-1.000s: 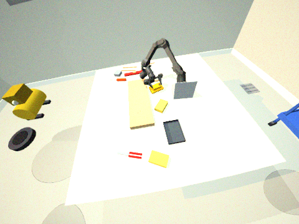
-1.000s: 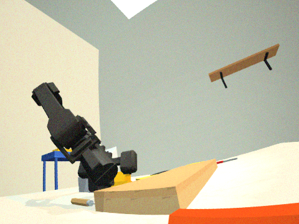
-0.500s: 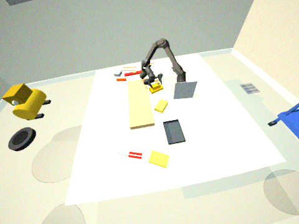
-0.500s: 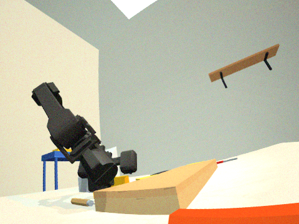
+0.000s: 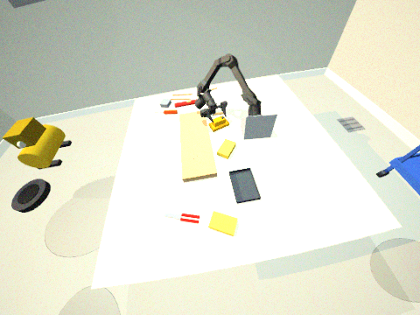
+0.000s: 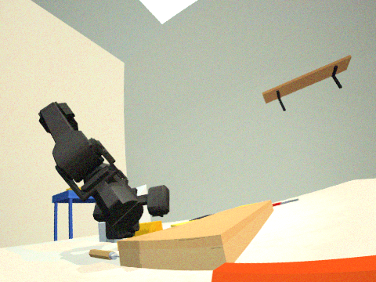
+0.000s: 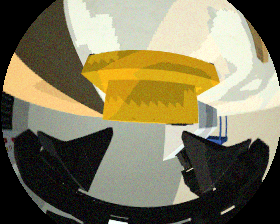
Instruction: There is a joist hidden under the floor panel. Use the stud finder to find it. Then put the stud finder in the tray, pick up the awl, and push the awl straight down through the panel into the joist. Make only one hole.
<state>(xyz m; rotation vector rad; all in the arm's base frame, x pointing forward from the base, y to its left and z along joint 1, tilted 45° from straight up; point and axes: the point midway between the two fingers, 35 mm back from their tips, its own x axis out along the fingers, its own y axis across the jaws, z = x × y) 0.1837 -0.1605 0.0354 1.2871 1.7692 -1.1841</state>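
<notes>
Now: the yellow stud finder 3 cm below my gripper tip, 2 cm to the right of it and 1 cm behind it. The rest, counted from my gripper tip: red level: 33 cm to the right, 18 cm ahead, 6 cm below; then dark tray: 44 cm to the left, 6 cm below, 3 cm behind; then awl: 13 cm to the right, 6 cm below, 2 cm ahead.
</notes>
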